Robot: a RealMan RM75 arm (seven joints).
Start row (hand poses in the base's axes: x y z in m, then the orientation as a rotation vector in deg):
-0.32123, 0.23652, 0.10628, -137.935, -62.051, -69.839
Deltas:
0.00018, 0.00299, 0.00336, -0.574, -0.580, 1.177
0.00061, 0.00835, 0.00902, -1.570, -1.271, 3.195
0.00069, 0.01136, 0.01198, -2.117, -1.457, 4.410
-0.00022, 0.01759, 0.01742, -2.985, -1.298, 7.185
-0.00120, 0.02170, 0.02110, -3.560, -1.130, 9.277
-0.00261, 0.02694, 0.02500, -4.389, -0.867, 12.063
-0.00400, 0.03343, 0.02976, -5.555, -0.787, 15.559
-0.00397, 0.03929, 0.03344, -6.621, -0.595, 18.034
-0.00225, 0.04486, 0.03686, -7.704, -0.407, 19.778
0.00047, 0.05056, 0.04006, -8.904, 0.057, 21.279
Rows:
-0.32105, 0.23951, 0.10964, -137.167, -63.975, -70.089
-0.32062, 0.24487, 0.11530, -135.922, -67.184, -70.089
-0.32054, 0.24788, 0.11826, -135.195, -68.993, -69.784
-0.32145, 0.25411, 0.12370, -133.423, -72.576, -68.385
-0.32243, 0.25822, 0.12738, -132.005, -75.152, -67.267
-0.32384, 0.26346, 0.13128, -130.114, -78.572, -65.682
-0.32523, 0.26995, 0.13604, -127.631, -82.965, -63.939
-0.32520, 0.27581, 0.13972, -126.006, -86.194, -62.422
-0.32348, 0.28138, 0.14314, -125.044, -88.728, -61.161
-0.32076, 0.28708, 0.14634, -124.454, -91.037, -59.580

